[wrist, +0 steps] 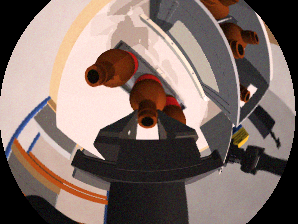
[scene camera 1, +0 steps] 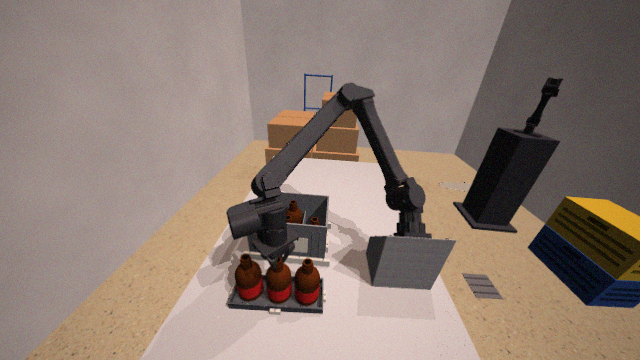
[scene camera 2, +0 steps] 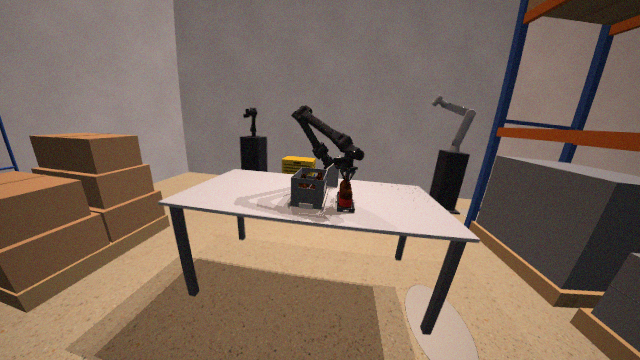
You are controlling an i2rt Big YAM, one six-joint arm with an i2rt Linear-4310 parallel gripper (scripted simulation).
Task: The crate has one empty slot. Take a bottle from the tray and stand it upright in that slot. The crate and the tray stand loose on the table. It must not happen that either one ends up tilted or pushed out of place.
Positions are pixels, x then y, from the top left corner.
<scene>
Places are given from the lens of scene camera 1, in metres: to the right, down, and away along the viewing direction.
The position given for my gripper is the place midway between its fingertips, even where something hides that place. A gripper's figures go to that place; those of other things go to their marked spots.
my gripper (scene camera 1: 277, 264): -0.12, 0.24, 0.57
grey crate (scene camera 1: 312, 238): -0.03, 0.20, 0.69
dark tray (scene camera 1: 262, 302): -0.17, 0.37, 0.61
glass bottle (scene camera 1: 278, 281): -0.11, 0.28, 0.56
glass bottle (scene camera 1: 248, 276): -0.20, 0.27, 0.56
</scene>
